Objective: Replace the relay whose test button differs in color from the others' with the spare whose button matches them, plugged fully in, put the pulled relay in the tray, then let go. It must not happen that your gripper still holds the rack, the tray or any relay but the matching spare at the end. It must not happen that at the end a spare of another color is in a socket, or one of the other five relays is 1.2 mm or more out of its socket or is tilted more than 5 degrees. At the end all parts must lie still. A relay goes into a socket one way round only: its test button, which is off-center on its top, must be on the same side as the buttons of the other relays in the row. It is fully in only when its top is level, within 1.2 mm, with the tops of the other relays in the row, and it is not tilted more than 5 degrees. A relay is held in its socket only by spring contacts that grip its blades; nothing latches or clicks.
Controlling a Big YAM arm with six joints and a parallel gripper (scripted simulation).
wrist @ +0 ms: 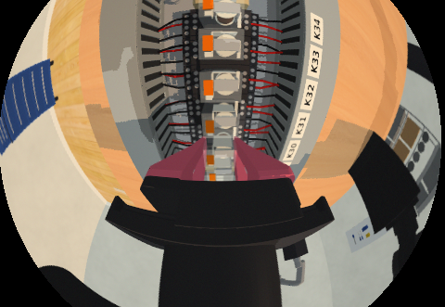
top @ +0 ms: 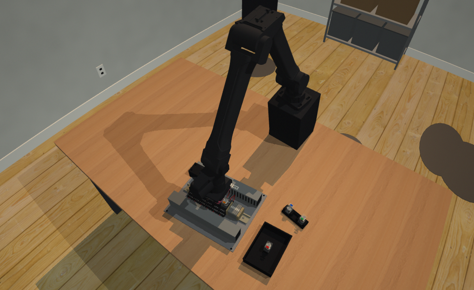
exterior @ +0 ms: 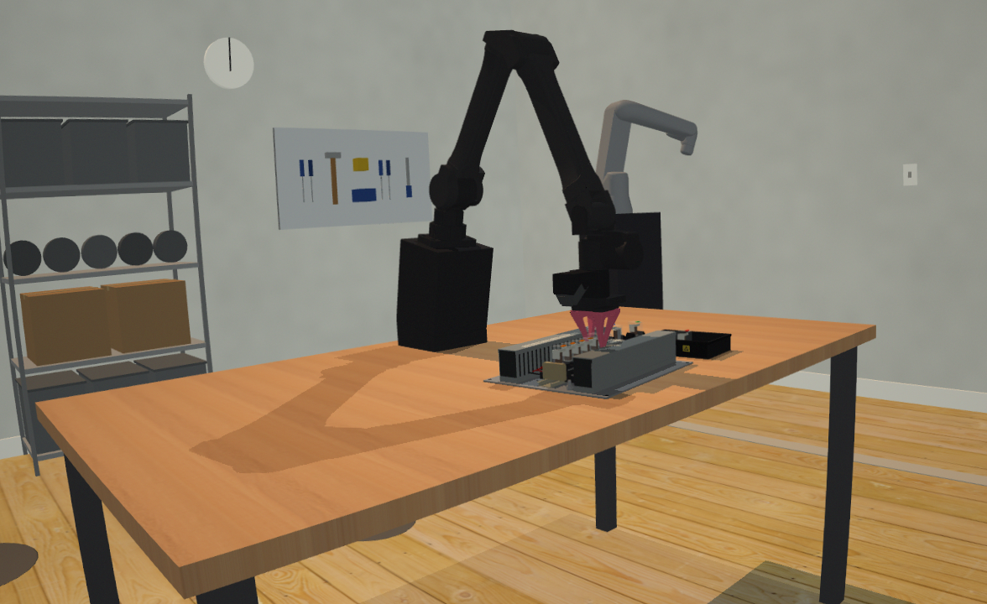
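My gripper is now 10 mm short of the grey relay panel, 20 mm to the left of it and 50 mm above it. Round my hand: blue-button relay: 180 mm behind, 200 mm to the left, 30 mm below; black tray: 10 mm behind, 250 mm to the left, 40 mm below; black spare holder: 180 mm behind, 230 mm to the left, 50 mm below.
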